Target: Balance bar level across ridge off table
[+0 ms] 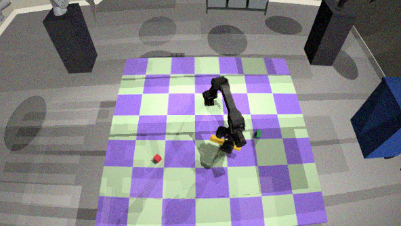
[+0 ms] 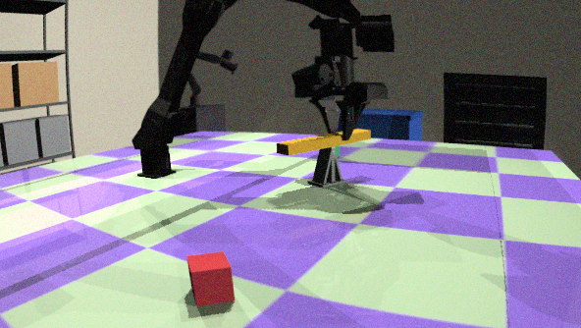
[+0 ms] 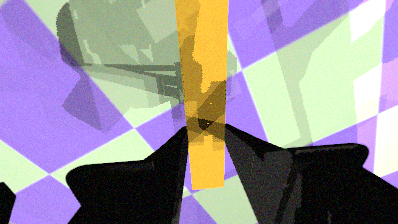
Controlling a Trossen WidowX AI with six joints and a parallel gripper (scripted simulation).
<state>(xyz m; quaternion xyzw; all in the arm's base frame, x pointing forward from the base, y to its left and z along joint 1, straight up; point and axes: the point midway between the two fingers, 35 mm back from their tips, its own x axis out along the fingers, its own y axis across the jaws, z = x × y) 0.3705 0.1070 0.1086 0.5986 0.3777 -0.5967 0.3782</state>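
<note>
Right now the yellow bar is 10 mm behind my gripper tip and 30 mm to the right of it. The rest, counted from my gripper tip: green cube: 100 mm behind, 200 mm to the left, 60 mm below; then grey triangular ridge: 10 mm behind, 30 mm to the right, 10 mm below; then red cube: 60 mm ahead, 420 mm to the right, 60 mm below.
</note>
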